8 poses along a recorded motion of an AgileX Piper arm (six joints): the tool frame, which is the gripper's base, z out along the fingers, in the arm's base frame.
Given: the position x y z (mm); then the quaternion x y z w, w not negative.
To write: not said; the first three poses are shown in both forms.
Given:
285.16 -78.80 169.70 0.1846 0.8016 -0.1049 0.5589
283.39 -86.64 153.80 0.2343 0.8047 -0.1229 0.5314
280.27 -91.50 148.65 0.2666 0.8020 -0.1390 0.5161
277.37 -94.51 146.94 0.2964 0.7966 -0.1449 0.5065
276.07 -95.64 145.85 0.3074 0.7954 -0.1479 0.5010
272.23 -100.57 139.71 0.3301 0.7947 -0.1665 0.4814
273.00 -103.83 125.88 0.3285 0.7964 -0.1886 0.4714
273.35 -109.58 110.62 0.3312 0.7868 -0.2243 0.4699
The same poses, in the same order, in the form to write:
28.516 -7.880 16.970 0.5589 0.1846 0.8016 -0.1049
28.339 -8.664 15.380 0.5314 0.2343 0.8047 -0.1229
28.027 -9.150 14.865 0.5161 0.2666 0.8020 -0.1390
27.737 -9.451 14.694 0.5065 0.2964 0.7966 -0.1449
27.607 -9.564 14.585 0.5010 0.3074 0.7954 -0.1479
27.223 -10.057 13.971 0.4814 0.3301 0.7947 -0.1665
27.300 -10.383 12.588 0.4714 0.3285 0.7964 -0.1886
27.335 -10.958 11.062 0.4699 0.3312 0.7868 -0.2243

